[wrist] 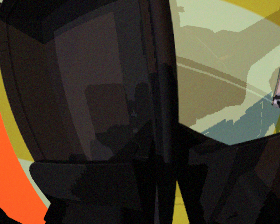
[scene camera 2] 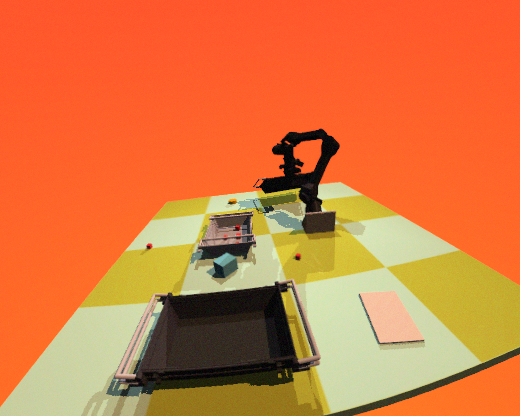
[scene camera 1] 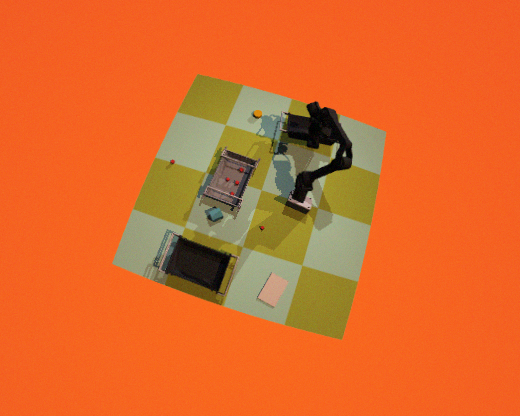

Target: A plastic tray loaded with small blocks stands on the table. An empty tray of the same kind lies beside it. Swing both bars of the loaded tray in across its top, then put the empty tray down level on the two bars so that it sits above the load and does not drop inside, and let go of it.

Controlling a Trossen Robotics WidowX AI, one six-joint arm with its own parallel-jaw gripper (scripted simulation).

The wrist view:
my gripper: 159,125
dark tray: 84,84
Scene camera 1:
dark tray: 297,126
